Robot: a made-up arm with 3 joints. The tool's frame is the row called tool.
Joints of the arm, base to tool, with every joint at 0 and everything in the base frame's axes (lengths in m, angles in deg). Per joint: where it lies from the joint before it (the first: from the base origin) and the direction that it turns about. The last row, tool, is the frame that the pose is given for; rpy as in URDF.
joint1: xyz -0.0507 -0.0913 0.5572 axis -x
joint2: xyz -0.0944 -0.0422 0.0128 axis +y
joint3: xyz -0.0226 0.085 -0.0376 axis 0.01 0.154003 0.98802
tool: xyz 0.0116 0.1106 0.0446 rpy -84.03 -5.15 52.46
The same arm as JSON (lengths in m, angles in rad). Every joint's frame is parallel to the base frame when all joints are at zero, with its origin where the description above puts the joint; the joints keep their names.
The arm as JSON. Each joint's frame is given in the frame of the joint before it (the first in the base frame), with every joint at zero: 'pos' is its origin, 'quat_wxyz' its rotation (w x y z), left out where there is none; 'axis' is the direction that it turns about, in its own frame. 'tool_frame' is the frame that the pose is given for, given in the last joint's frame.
{
  "length_unit": "m",
  "angle_unit": "rad",
  "joints": [
    {
      "joint": "joint1",
      "pos": [
        -0.0507,
        -0.0913,
        0.5572
      ],
      "axis": [
        -1.0,
        0.0,
        0.0
      ]
    },
    {
      "joint": "joint2",
      "pos": [
        -0.0944,
        -0.0422,
        0.0128
      ],
      "axis": [
        0.0,
        1.0,
        0.0
      ]
    },
    {
      "joint": "joint3",
      "pos": [
        -0.0226,
        0.085,
        -0.0376
      ],
      "axis": [
        0.01,
        0.154003,
        0.98802
      ]
    }
  ],
  "tool_frame": {
    "pos": [
      0.0116,
      0.1106,
      0.0446
    ],
    "quat_wxyz": [
      0.679081,
      -0.585044,
      -0.325469,
      0.301069
    ]
  }
}

